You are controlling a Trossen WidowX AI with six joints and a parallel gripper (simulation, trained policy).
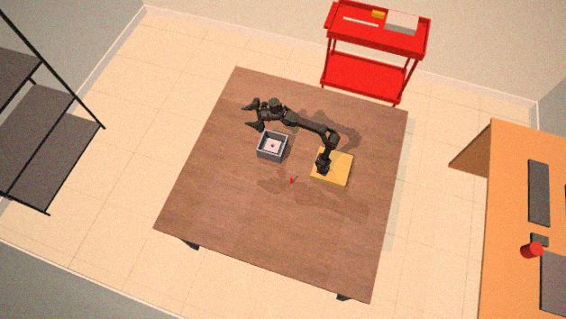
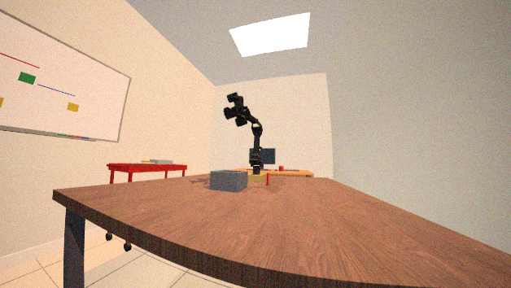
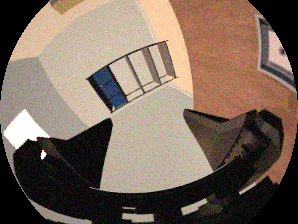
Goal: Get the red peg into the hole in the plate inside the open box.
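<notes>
Now: the red peg 38 cm below my gripper tip, 33 cm behind it and 6 cm to the left of it. From my gripper tip the other things lie so: plate (38 cm below, 12 cm behind, 9 cm to the right); grey box (40 cm below, 12 cm behind, 9 cm to the right).
</notes>
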